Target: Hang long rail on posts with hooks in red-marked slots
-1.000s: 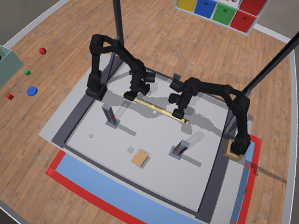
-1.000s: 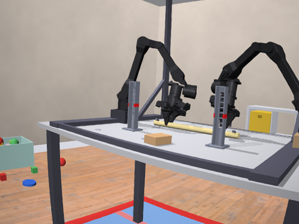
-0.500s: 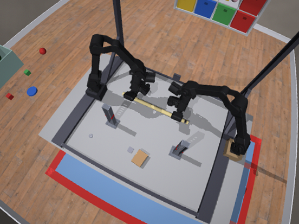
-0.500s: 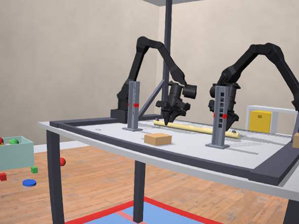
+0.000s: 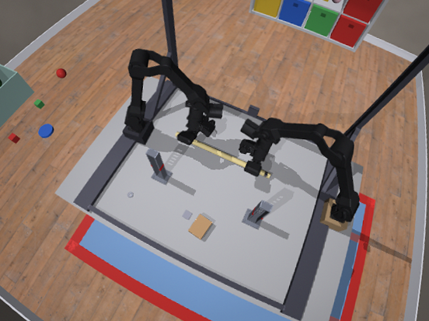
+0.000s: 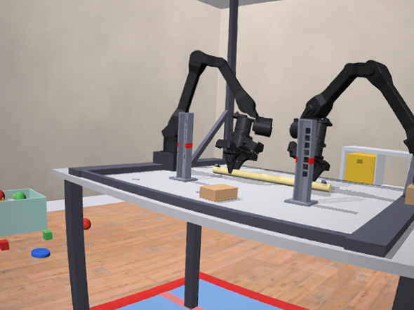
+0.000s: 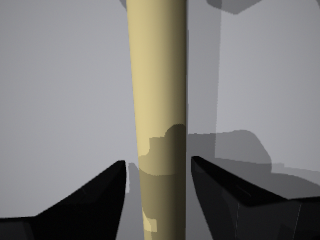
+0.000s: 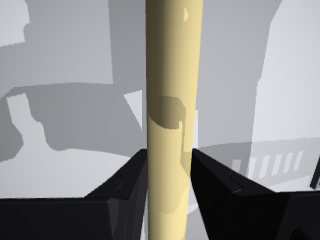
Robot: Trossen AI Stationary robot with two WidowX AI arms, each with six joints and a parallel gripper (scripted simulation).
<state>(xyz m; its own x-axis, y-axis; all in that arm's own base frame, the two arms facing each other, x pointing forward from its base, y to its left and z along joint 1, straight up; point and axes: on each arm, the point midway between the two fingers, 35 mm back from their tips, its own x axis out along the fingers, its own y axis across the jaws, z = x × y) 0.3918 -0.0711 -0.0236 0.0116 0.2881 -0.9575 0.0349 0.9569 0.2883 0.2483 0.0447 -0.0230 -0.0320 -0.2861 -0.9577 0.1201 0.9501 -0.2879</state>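
Now: the long pale yellow rail 150 mm to the left of my right hand, 20 mm below it and 20 mm ahead of it. The rest, counted from my right hand: tan box (340 mm ahead, 200 mm to the left, 30 mm below).
Now: left hand 1 cm short of the long pale yellow rail, 15 cm to the left of it and 2 cm above it. Round my left hand: tan box 33 cm ahead, 10 cm to the right, 2 cm below.
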